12 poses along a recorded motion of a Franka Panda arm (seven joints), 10 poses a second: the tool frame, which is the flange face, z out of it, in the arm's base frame.
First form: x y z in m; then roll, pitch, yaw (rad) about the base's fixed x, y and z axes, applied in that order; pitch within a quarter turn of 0, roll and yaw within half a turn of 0.
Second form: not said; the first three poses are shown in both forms.
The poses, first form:
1: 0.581, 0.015, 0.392, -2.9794, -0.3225, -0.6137
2: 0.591, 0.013, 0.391, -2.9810, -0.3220, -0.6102
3: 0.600, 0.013, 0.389, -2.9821, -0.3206, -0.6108
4: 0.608, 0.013, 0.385, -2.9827, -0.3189, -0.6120
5: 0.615, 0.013, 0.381, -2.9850, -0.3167, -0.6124
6: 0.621, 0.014, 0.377, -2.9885, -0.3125, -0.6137
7: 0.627, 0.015, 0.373, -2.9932, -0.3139, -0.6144
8: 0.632, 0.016, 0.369, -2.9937, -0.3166, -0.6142
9: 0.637, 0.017, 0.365, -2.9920, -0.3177, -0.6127
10: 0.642, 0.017, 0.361, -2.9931, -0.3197, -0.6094
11: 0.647, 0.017, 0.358, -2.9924, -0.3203, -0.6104
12: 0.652, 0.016, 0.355, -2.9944, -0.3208, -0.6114
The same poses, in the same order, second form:
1: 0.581, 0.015, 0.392, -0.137, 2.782, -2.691
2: 0.591, 0.013, 0.391, -0.137, 2.783, -2.695
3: 0.600, 0.013, 0.389, -0.139, 2.785, -2.695
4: 0.608, 0.013, 0.385, -0.140, 2.787, -2.695
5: 0.615, 0.013, 0.381, -0.143, 2.789, -2.697
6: 0.621, 0.014, 0.377, -0.149, 2.795, -2.701
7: 0.627, 0.015, 0.373, -0.164, 2.795, -2.714
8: 0.632, 0.016, 0.369, -0.168, 2.793, -2.719
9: 0.637, 0.017, 0.365, -0.163, 2.792, -2.716
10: 0.642, 0.017, 0.361, -0.165, 2.790, -2.721
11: 0.647, 0.017, 0.358, -0.165, 2.789, -2.720
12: 0.652, 0.016, 0.355, -0.172, 2.790, -2.726
